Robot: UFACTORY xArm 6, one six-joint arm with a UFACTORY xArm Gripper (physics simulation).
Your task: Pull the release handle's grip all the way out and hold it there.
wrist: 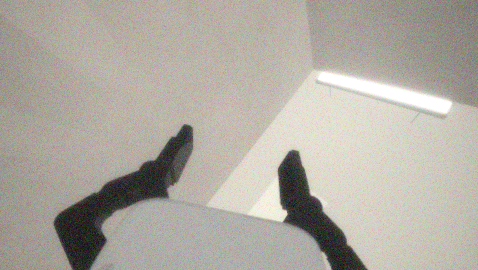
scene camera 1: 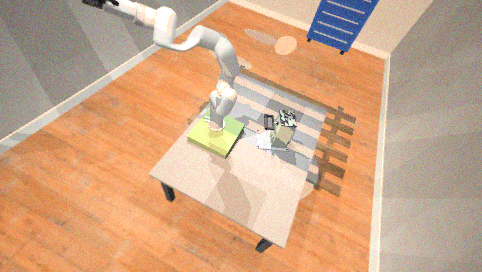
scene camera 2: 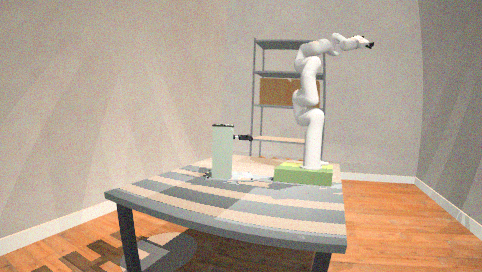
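The release handle's black grip [scene camera 1: 265, 122] [scene camera 2: 245, 137] sticks out sideways on a short stem from the upper part of a pale green upright post [scene camera 1: 284, 135] [scene camera 2: 222, 152]. The post stands on a white base plate [scene camera 1: 263, 141] on the table. My gripper [scene camera 2: 371, 45] [wrist: 239, 148] is open and empty. It is raised high above the table, far from the grip, on the far side of the arm's base in the scene camera 2 view. In the wrist view walls, ceiling and a lamp show behind the two black fingers; the handle does not show there.
The arm stands on a green block [scene camera 1: 212, 143] [scene camera 2: 302, 175] on the table [scene camera 1: 177, 167] [scene camera 2: 225, 231], beside the post's base plate. A grey shelf rack [scene camera 2: 253, 90] stands behind the table. A blue cabinet [scene camera 1: 345, 22] stands by the far wall.
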